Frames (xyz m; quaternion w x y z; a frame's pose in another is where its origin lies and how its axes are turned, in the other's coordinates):
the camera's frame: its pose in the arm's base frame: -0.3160 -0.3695 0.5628 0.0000 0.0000 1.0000 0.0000
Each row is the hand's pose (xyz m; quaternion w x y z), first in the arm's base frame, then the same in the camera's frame.
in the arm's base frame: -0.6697 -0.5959 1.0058 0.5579 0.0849 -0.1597 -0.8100
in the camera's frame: 0.3537 -0.2264 -0.4430 0.1597 -0.8100 0.5579 -0.0849
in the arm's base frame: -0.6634 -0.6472 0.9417 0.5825 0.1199 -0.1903 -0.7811
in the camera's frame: 0.3474 -0.2777 -0.3789 0.1903 -0.7811 0.5825 -0.1199
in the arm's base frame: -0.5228 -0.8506 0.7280 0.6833 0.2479 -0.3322 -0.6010
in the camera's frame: 0.2068 -0.4811 -0.1652 0.3322 -0.6010 0.6833 -0.2479
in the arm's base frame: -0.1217 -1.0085 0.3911 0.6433 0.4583 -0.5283 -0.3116
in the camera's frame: -0.1943 -0.6390 0.1717 0.5283 -0.3116 0.6433 -0.4583
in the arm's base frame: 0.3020 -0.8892 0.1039 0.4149 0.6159 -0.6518 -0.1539
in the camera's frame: -0.6180 -0.5197 0.4589 0.6518 -0.1539 0.4149 -0.6159
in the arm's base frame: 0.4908 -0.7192 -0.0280 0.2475 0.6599 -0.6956 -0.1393
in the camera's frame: -0.8068 -0.3497 0.5908 0.6956 -0.1393 0.2475 -0.6599
